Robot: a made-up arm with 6 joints.
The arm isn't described. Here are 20 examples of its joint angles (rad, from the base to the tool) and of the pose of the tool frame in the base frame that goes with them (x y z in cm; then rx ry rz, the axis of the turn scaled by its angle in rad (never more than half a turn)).
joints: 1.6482 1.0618 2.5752 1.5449 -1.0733 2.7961
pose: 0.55 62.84 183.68 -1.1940 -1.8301 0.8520
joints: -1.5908 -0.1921 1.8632 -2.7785 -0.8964 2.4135
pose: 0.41 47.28 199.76 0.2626 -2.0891 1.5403
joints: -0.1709 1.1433 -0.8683 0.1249 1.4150 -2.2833
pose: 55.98 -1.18 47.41 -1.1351 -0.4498 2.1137
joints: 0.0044 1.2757 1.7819 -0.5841 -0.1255 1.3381
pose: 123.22 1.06 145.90 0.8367 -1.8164 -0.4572
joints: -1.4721 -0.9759 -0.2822 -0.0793 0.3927 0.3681
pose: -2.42 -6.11 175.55 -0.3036 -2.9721 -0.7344
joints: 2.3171 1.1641 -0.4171 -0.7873 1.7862 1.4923
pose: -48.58 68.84 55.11 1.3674 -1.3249 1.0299
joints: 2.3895 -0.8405 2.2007 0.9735 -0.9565 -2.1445
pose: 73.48 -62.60 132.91 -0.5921 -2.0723 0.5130
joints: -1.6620 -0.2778 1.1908 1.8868 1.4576 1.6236
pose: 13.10 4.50 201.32 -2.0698 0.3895 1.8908
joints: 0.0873 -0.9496 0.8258 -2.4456 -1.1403 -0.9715
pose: -68.66 1.69 178.81 1.1128 1.4687 0.1211
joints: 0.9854 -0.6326 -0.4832 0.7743 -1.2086 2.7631
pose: 25.20 35.29 143.95 -1.0154 -0.4961 2.0748
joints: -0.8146 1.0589 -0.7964 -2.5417 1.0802 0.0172
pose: 20.21 -30.99 52.06 1.2146 0.7569 1.2413
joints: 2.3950 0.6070 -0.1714 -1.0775 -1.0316 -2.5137
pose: -79.34 61.68 92.43 -1.0293 -0.3704 -2.2112
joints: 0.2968 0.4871 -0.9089 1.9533 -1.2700 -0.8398
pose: 56.30 9.31 79.85 -0.8712 -1.0219 -0.2394
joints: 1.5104 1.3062 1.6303 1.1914 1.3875 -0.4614
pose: -8.63 126.54 133.34 2.4984 0.0789 1.6108
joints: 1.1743 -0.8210 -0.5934 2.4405 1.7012 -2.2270
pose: 1.21 27.47 133.04 0.5027 0.4984 0.6215
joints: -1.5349 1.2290 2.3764 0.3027 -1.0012 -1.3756
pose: 2.01 -91.79 164.55 -0.9343 1.6511 1.1946
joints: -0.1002 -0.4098 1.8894 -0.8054 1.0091 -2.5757
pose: -72.82 2.34 174.90 0.9578 1.5983 1.6455
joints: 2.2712 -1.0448 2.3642 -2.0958 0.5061 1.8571
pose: 72.96 -72.85 96.47 -1.2171 -1.0572 0.6524
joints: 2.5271 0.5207 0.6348 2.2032 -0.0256 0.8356
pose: -93.66 64.07 153.09 -1.0087 1.7601 -1.6308
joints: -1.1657 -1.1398 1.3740 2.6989 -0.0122 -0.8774
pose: -45.05 97.90 148.24 1.4508 1.6987 -0.5047
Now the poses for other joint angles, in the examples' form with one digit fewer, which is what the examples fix.
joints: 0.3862 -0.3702 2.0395 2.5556 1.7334 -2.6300
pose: -47.4 -10.3 182.8 1.540 -1.447 0.304
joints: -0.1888 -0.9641 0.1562 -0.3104 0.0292 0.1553
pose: -15.3 4.6 188.6 1.987 -2.059 -0.509
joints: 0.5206 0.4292 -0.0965 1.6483 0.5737 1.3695
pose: 78.2 61.0 112.1 0.034 -1.349 2.019
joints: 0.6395 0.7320 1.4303 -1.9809 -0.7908 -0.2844
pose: 68.1 64.5 181.8 1.624 1.780 -0.684
